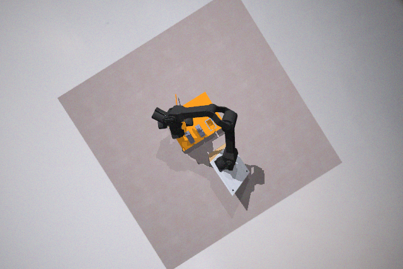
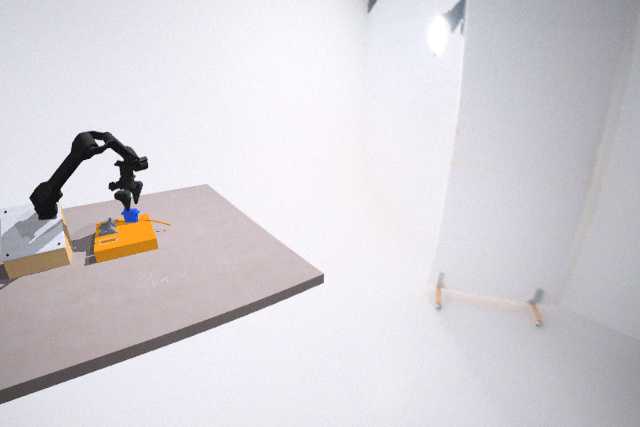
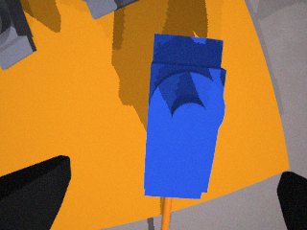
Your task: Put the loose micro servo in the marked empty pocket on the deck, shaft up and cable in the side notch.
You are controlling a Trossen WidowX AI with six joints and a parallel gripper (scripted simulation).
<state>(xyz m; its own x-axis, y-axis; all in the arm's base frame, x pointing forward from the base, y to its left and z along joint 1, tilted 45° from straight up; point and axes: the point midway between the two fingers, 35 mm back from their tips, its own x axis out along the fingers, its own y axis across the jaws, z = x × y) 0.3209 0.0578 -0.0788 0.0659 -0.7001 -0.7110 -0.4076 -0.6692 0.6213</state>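
My gripper tip is now 9 cm above the orange robot deck, 8 cm to the left of it and 1 cm past it.
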